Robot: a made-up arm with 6 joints.
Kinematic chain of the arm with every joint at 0, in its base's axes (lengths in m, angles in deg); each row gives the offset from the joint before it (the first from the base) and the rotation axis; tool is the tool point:
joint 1: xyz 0 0 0.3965 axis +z
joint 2: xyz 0 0 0 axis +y
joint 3: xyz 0 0 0.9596 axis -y
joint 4: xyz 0 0 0 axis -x
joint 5: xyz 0.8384 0 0 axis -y
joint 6: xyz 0 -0.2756 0 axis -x
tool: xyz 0 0 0
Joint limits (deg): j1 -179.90..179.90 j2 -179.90..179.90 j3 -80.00..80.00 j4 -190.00..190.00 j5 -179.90..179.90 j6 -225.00..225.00
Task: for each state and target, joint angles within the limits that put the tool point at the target. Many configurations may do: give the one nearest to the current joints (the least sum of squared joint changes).
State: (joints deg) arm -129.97 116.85 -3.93 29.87 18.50 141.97
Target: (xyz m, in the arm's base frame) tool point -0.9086 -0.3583 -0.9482
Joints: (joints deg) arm -145.48 121.43 29.14 37.13 18.50 141.97
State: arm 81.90 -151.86 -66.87 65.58 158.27 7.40
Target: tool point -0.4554 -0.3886 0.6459
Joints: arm 38.53 -130.49 -67.21 85.76 158.27 7.40
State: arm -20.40 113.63 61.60 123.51 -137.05 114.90
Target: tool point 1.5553 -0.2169 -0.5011
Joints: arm -13.92 110.79 56.01 126.44 -137.05 114.90
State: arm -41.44 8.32 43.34 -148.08 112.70 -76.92
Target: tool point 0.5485 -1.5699 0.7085
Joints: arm -78.61 58.31 55.79 -145.71 112.70 -76.92
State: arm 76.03 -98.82 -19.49 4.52 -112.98 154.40
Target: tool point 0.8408 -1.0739 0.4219
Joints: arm 116.58 -127.59 2.49 9.95 -112.98 154.40
